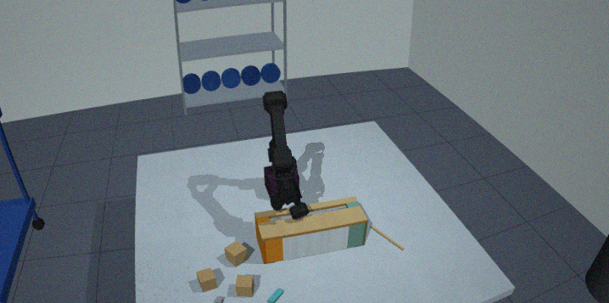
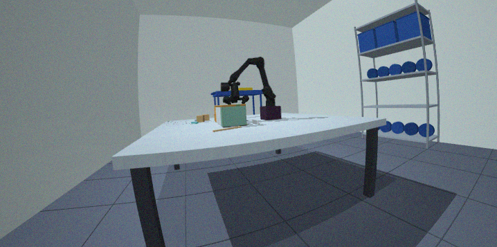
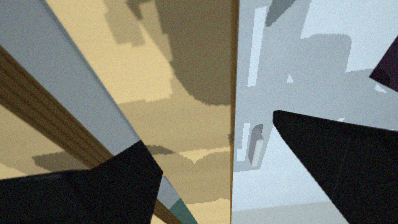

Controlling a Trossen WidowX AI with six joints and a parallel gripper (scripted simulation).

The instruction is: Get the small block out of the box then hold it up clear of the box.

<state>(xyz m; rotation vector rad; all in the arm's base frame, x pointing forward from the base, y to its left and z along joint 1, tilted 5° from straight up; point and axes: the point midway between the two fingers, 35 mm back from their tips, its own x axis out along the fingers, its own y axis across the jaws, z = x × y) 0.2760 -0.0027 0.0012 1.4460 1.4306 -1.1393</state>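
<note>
My gripper tip is now 5 cm short of the tan block and 2 cm to the right of it. From my gripper tip the other things lie so: thin wooden stick: 15 cm ahead, 30 cm to the left, 8 cm below; box: 3 cm ahead, 1 cm to the left, 2 cm below; teal piece: 30 cm ahead, 18 cm to the right, 8 cm below.
</note>
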